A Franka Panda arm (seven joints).
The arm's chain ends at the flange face. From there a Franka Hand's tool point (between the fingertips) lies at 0.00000 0.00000 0.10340 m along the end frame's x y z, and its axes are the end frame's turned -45 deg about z.
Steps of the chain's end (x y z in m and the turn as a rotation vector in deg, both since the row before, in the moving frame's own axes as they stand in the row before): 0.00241 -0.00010 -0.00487 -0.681 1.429 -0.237; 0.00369 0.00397 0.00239 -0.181 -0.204 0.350; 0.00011 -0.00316 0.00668 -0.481 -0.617 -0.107; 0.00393 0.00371 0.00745 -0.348 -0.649 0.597; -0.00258 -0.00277 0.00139 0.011 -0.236 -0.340
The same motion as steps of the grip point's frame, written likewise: 0.00273 0.00432 -0.00491 -1.492 0.529 -0.237; -0.00069 0.00539 0.00239 0.016 -0.272 0.350; 0.00091 -0.00233 0.00667 0.096 -0.776 -0.107; -0.00111 0.00501 0.00744 0.213 -0.705 0.597; -0.00015 -0.00410 0.00139 0.175 -0.159 -0.340
